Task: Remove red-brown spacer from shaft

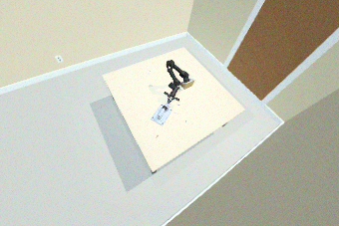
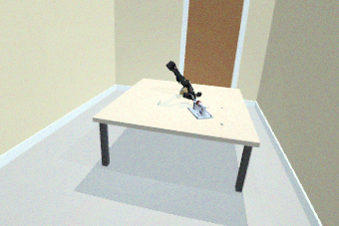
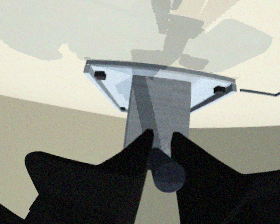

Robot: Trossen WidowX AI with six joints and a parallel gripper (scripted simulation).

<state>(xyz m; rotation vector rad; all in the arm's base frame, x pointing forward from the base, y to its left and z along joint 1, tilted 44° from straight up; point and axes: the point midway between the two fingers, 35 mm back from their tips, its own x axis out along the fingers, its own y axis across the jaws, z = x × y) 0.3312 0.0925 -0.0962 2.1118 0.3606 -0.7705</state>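
My gripper tip is now 3 cm short of the shaft, 2 cm to the right of it and 2 cm below it. Round my gripper tip: light grey base plate: 12 cm ahead, 7 cm to the left, 1 cm below; red-brown spacer: 9 cm ahead, 5 cm to the left, 2 cm above.
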